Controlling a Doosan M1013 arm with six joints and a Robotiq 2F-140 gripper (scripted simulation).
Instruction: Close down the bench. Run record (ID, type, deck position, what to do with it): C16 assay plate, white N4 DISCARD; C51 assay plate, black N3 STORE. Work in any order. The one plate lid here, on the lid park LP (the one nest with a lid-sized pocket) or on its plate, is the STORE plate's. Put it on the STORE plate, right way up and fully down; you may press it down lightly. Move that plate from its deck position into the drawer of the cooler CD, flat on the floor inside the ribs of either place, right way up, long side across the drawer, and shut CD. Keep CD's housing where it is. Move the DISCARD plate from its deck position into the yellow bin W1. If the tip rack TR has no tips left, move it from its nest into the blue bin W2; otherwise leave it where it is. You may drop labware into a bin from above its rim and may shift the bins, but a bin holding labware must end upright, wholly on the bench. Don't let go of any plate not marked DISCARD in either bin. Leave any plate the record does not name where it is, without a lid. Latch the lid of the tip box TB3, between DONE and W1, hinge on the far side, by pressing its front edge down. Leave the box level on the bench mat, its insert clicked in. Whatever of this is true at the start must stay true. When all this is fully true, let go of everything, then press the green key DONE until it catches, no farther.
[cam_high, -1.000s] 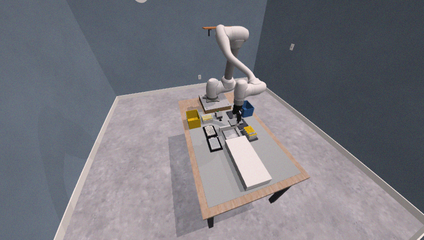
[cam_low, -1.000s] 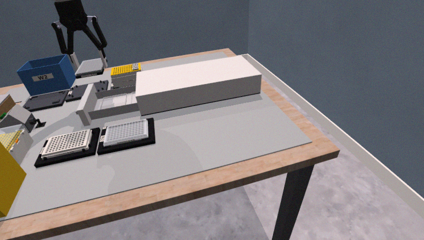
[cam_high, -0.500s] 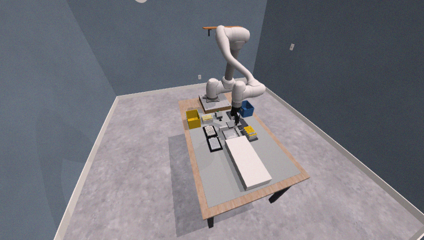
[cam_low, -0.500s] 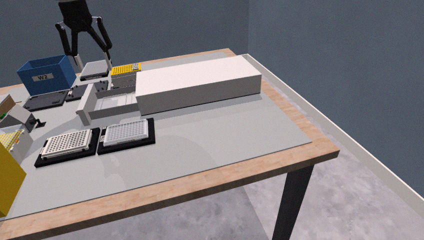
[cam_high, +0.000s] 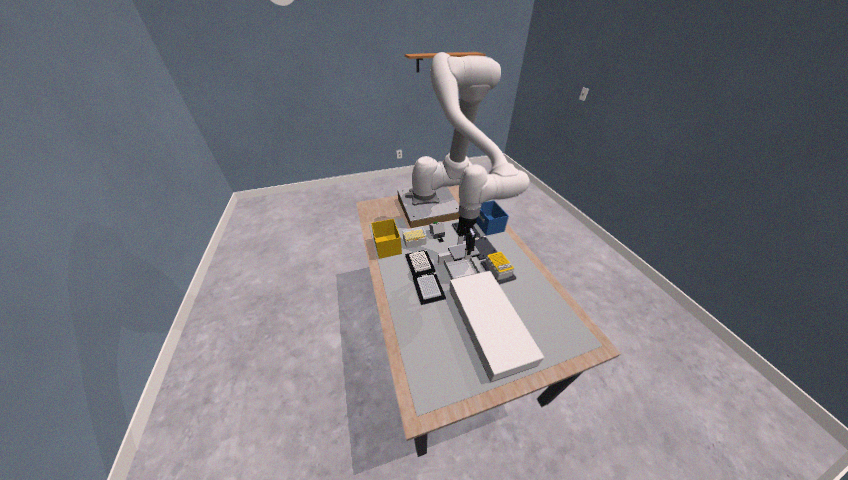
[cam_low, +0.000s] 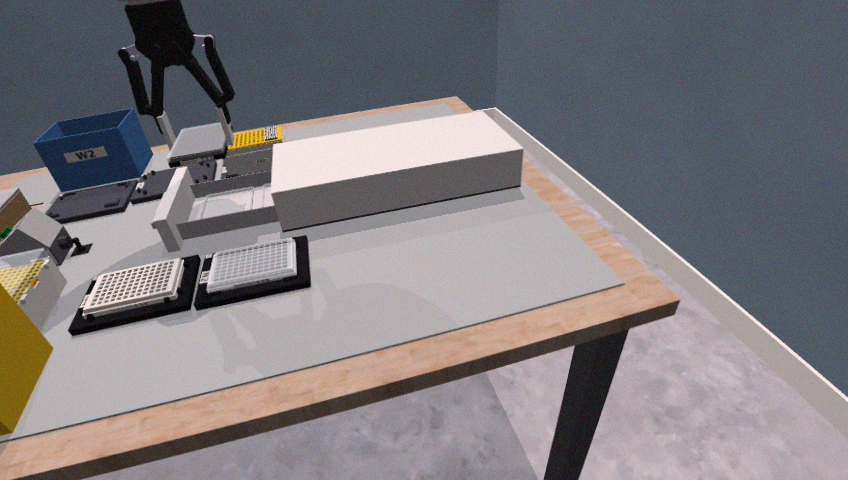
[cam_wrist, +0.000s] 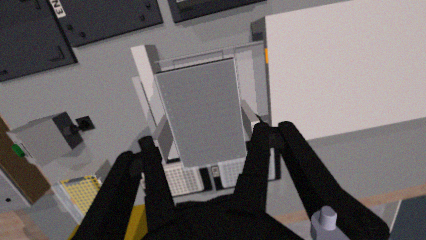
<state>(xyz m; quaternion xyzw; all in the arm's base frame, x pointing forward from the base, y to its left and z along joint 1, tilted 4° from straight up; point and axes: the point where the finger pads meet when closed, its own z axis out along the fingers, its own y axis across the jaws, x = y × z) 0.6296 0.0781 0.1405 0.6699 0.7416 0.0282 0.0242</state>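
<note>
Right now the cooler drawer is 40 mm ahead of my hand and 140 mm below it. Round my hand: grey plate lid 10 mm below; white cooler CD 170 mm ahead, 20 mm to the left, 130 mm below; black plate 20 mm below.
</note>
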